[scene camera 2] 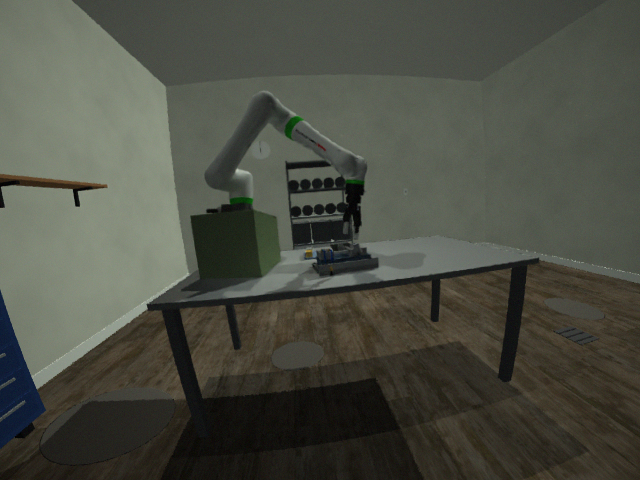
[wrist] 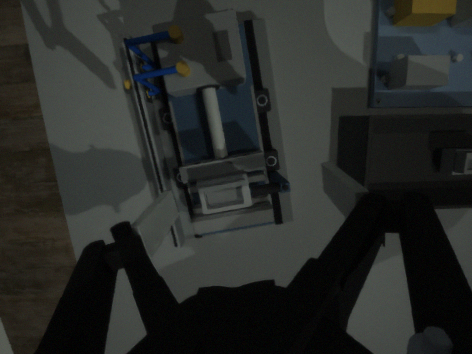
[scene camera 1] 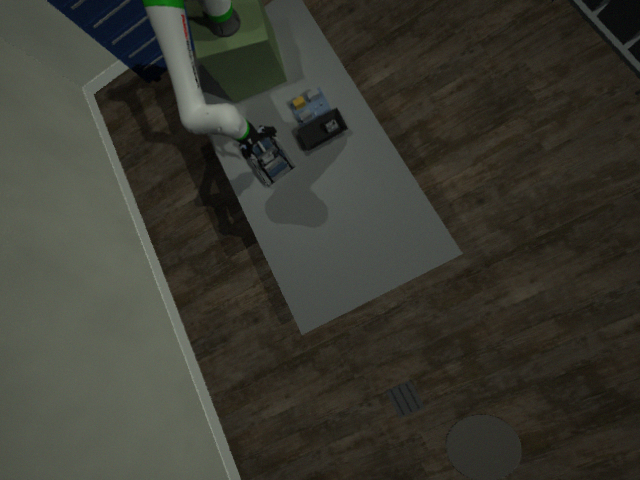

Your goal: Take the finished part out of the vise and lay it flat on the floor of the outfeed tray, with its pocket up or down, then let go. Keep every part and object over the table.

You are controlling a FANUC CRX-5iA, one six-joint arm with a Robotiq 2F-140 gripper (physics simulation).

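Frame: origin at the arm's base, x right, y ahead, z up, level; millimetres.
Where they show: gripper, between the fingertips: (scene camera 2: 349, 236) (wrist: 245, 190) (scene camera 1: 266, 148); arm's base, origin of its link: (scene camera 2: 241, 215) (scene camera 1: 225, 23).
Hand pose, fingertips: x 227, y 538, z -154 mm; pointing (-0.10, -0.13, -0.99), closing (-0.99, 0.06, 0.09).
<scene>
Things, the pixels of their centre, and the offset from my fingertips. "*": a spot on its surface instead.
- finished part, middle of its body: (wrist: 224, 193) (scene camera 1: 268, 157) dx +26, dy +12, dz -54 mm
- grey vise, middle of its body: (wrist: 215, 139) (scene camera 2: 343, 257) (scene camera 1: 265, 152) dx +23, dy -53, dz -102 mm
- dark outfeed tray, a spot on its surface: (wrist: 400, 155) (scene camera 1: 315, 135) * dx -248, dy +43, dz -139 mm
- small grey piece, middle of its body: (wrist: 469, 161) (scene camera 1: 331, 125) dx -342, dy +75, dz -122 mm
- dark rod, middle of its body: (wrist: 265, 189) dx -23, dy +21, dz -61 mm
- blue plate, middle of its body: (wrist: 436, 48) (scene camera 1: 310, 108) dx -329, dy -102, dz -147 mm
The finished part (wrist: 225, 197), a light grey block with its rectangular pocket up, sits between the jaws near the lower end of the blue and grey vise (wrist: 217, 162) (scene camera 1: 277, 168) (scene camera 2: 343, 260) in the wrist view. My gripper (wrist: 245, 190) (scene camera 1: 258, 140) (scene camera 2: 351, 232) is open and empty above the vise. In the wrist view one fingertip is at the left of the vise, the other between the vise and the tray. The dark outfeed tray (wrist: 400, 155) (scene camera 1: 312, 135) stands right of the vise; a small grey piece (wrist: 464, 161) (scene camera 1: 330, 125) is in it.
Blue nozzles with yellow ends (wrist: 157, 75) stand along the vise's left side. A dark rod (wrist: 265, 189) touches or nearly touches the part's right side. A blue plate (wrist: 425, 99) (scene camera 1: 316, 109) with yellow and grey blocks lies beside the tray. The green robot pedestal (scene camera 1: 242, 72) (scene camera 2: 232, 245) stands behind.
</scene>
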